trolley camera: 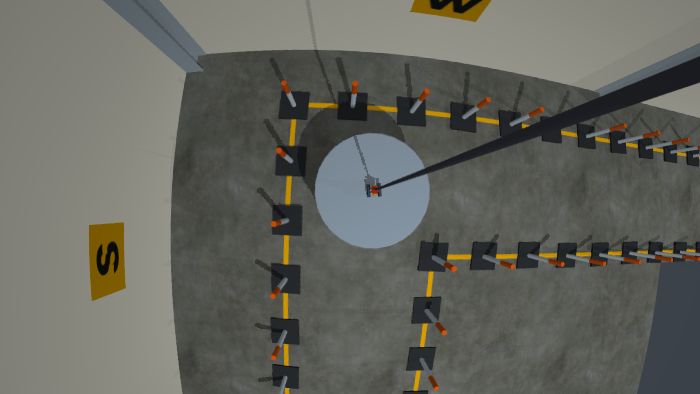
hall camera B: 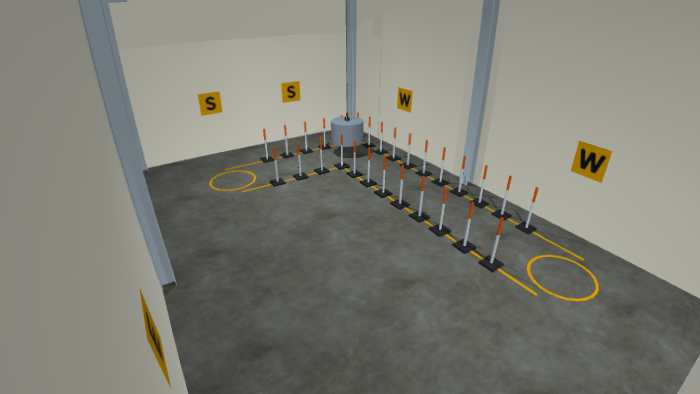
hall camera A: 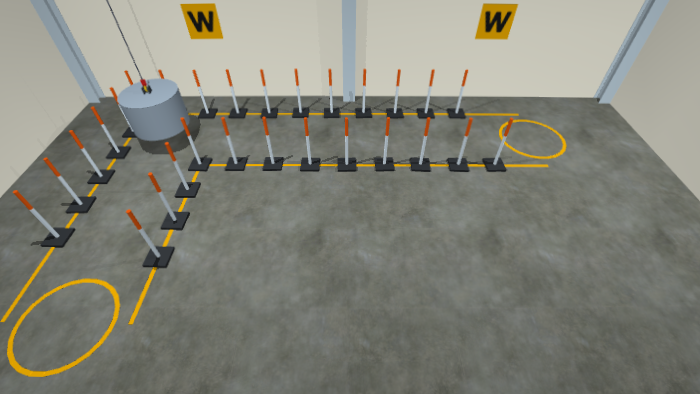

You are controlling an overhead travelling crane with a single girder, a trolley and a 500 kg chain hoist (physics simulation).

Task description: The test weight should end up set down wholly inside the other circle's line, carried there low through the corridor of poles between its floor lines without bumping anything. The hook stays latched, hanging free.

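Note:
The test weight (hall camera A: pixel 155 120) (hall camera B: pixel 347 134) (trolley camera: pixel 350 220), a grey-blue cylinder, hangs upright a little above the floor at the corridor's corner, its shadow beneath it. The hook (hall camera A: pixel 145 86) (hall camera B: pixel 347 117) (trolley camera: pixel 374 190) is latched at the weight's top centre and carries it. In the trolley camera the weight is between the outer poles (trolley camera: pixel 353 95) and the inner corner pole (trolley camera: pixel 442 262), with visible gaps. One yellow circle (hall camera A: pixel 529 120) (hall camera B: pixel 575 300) lies at the long leg's end; another circle (hall camera A: pixel 119 305) (hall camera B: pixel 231 190) lies at the short leg's end.
Orange-white poles on black bases stand along both yellow floor lines (hall camera A: pixel 532 165) (hall camera B: pixel 517 282) (trolley camera: pixel 286 249). The long leg runs beside the W-marked wall (hall camera A: pixel 425 50). The S-marked wall (trolley camera: pixel 135 175) and a column (hall camera A: pixel 70 55) (trolley camera: pixel 165 35) stand beyond the outer corner.

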